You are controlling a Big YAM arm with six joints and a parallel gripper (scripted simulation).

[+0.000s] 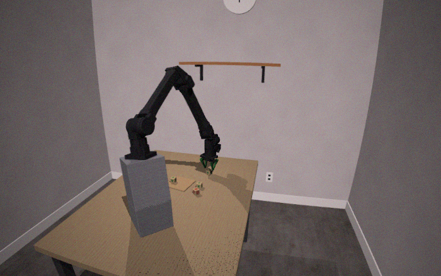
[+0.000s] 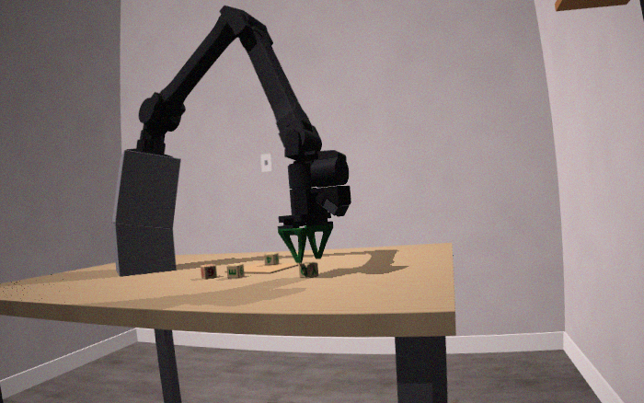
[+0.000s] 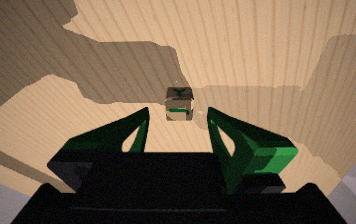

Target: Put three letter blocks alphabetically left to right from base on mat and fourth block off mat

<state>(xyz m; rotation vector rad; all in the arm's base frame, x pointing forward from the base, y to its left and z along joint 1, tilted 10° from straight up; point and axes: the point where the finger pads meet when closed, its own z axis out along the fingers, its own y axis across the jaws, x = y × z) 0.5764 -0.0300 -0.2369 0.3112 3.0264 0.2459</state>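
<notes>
Right now the green-lettered block is 3 cm below my hand. The rest, counted from my hand: dark block: 20 cm behind, 15 cm to the left, 2 cm below; pale mat: 19 cm behind, 11 cm to the left, 4 cm below.
</notes>
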